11 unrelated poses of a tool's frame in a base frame.
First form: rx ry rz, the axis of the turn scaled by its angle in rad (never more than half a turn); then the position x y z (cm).
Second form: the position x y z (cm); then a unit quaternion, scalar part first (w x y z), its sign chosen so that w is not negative. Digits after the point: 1 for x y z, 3 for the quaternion.
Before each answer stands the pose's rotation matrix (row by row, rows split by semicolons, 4 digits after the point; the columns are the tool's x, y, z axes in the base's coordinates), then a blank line. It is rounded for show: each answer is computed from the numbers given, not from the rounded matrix.
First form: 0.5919, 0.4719, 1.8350, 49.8, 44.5, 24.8
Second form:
-0.2778 -0.7468 0.6042; 0.9457 -0.3232 0.0352; 0.1690 0.5812 0.7960

49.8, 44.5, 24.8, 0.547, 0.250, 0.199, 0.774
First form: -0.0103, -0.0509, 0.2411, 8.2, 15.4, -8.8
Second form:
0.9698 -0.2384 -0.0516; 0.2389 0.9710 0.0041; 0.0492 -0.0163 0.9987

8.2, 15.4, -8.8, 0.992, -0.005, -0.025, 0.120
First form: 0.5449, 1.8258, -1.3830, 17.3, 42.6, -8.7
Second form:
-0.6145 0.7223 0.3174; -0.1100 0.3200 -0.9410; -0.7813 -0.6131 -0.1172

17.3, 42.6, -8.7, 0.384, 0.214, 0.716, -0.542
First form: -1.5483, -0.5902, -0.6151, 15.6, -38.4, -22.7
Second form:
0.7219 0.6910 0.0369; 0.0084 -0.0621 0.9980; 0.6919 -0.7202 -0.0506

15.6, -38.4, -22.7, 0.634, -0.677, -0.258, -0.269
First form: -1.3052, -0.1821, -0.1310, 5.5, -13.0, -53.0
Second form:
0.9783 0.1984 -0.0596; 0.0065 0.2583 0.9661; 0.2071 -0.9455 0.2514

5.5, -13.0, -53.0, 0.789, -0.606, -0.085, -0.061
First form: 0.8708, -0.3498, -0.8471, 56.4, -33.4, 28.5
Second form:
0.6331 0.5057 -0.5860; -0.7719 0.3553 -0.5272; -0.0585 0.7861 0.6153

56.4, -33.4, 28.5, 0.807, 0.407, -0.163, -0.396
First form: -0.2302, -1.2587, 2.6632, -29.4, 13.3, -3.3
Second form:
-0.9705 -0.1017 -0.2184; 0.2333 -0.6228 -0.7468; -0.0601 -0.7758 0.6282

-29.4, 13.3, -3.3, 0.093, -0.078, -0.424, 0.897
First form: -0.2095, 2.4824, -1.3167, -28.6, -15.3, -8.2
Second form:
-0.9373 0.0211 0.3480; -0.2763 0.5639 -0.7783; -0.2126 -0.8256 -0.5227

-28.6, -15.3, -8.2, 0.161, -0.073, 0.869, -0.461
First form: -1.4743, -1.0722, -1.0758, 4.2, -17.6, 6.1
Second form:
0.2178 0.9703 0.1049; 0.1016 -0.1294 0.9864; 0.9707 -0.2042 -0.1268

4.2, -17.6, 6.1, 0.490, -0.607, -0.441, -0.443
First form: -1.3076, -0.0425, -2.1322, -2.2, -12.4, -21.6
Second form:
-0.3097 0.5250 0.7927; -0.4930 -0.8016 0.3383; 0.8130 -0.2861 0.5071

-2.2, -12.4, -21.6, 0.315, -0.496, -0.016, -0.809
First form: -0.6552, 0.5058, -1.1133, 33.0, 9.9, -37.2
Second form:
0.3648 0.6483 0.6683; -0.9298 0.2912 0.2252; -0.0486 -0.7036 0.7090

33.0, 9.9, -37.2, 0.769, -0.302, 0.233, -0.513
